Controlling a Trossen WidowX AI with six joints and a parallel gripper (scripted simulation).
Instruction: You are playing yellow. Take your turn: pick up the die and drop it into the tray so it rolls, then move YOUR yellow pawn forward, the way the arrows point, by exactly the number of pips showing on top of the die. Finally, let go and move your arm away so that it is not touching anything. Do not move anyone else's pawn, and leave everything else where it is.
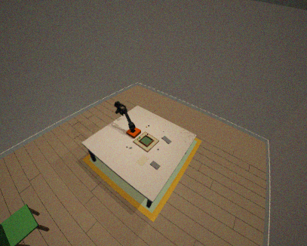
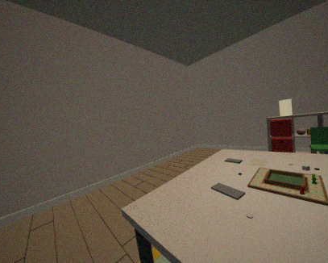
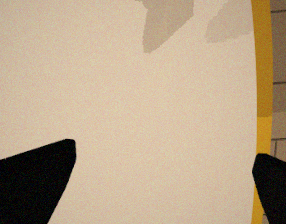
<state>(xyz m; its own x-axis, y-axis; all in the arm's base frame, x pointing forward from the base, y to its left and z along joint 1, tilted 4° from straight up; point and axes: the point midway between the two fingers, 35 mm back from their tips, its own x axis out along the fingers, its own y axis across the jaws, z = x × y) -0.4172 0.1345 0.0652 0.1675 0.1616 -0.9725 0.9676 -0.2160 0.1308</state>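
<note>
The white die is 60 cm ahead of my gripper tip, 37 cm to the right of it and 5 cm below it. From my gripper tip the other things lie so: green pawn: 57 cm ahead, 15 cm to the right, 3 cm below; then yellow pawn: 57 cm ahead, 19 cm to the right, 3 cm below; then red pawn: 61 cm ahead, 3 cm below, 1 cm to the right.
</note>
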